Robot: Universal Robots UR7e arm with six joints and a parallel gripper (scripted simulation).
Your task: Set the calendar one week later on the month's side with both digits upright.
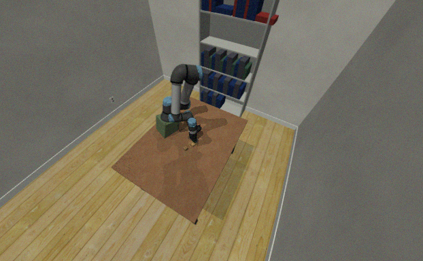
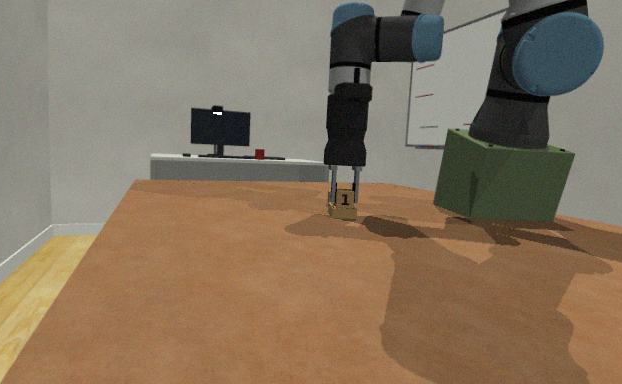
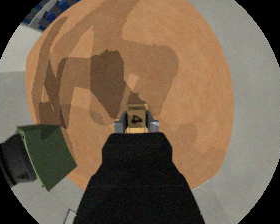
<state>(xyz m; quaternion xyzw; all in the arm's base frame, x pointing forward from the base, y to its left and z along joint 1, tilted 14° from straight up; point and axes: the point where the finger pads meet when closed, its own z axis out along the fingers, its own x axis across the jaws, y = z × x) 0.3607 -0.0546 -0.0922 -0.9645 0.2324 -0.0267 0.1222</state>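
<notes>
Right now the wooden tray is 3 cm below my hand, 2 cm to the right of it and 1 cm behind it.
</notes>
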